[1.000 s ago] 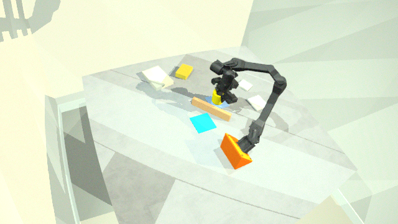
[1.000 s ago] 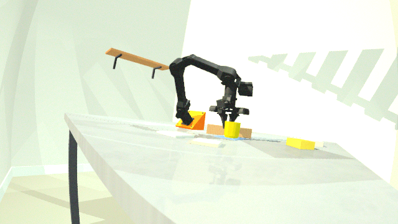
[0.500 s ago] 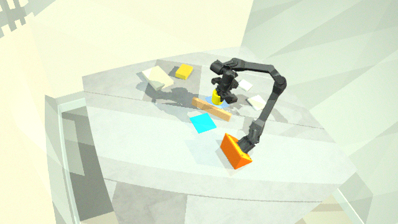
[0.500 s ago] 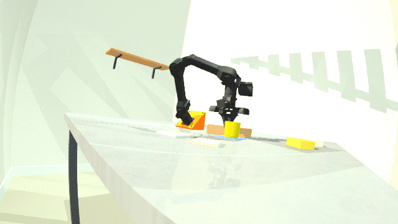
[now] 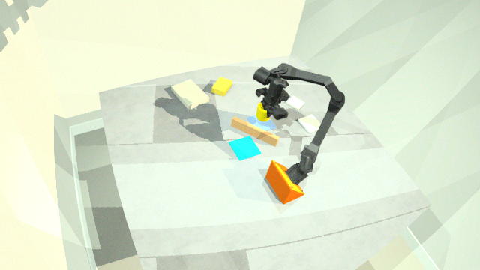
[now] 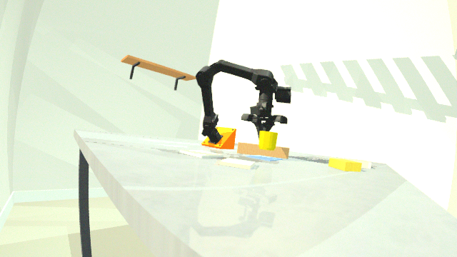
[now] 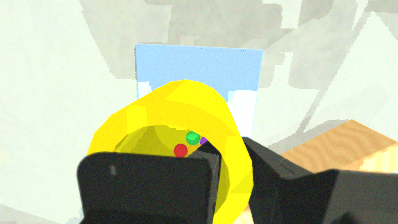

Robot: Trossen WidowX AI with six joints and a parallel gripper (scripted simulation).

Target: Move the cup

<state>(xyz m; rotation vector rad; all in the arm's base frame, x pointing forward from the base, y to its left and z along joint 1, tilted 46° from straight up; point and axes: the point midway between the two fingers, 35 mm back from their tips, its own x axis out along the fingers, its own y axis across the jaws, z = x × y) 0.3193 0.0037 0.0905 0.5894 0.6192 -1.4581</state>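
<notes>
My gripper tip is now 9 cm past the cyan pad, 15 cm to the right of it and 8 cm above it. From my gripper tip the other things lie so: light blue pad: 3 cm ahead, 8 cm below; then yellow cup: 2 cm ahead; then wooden bar: 3 cm behind, 7 cm to the left, 5 cm below.
</notes>
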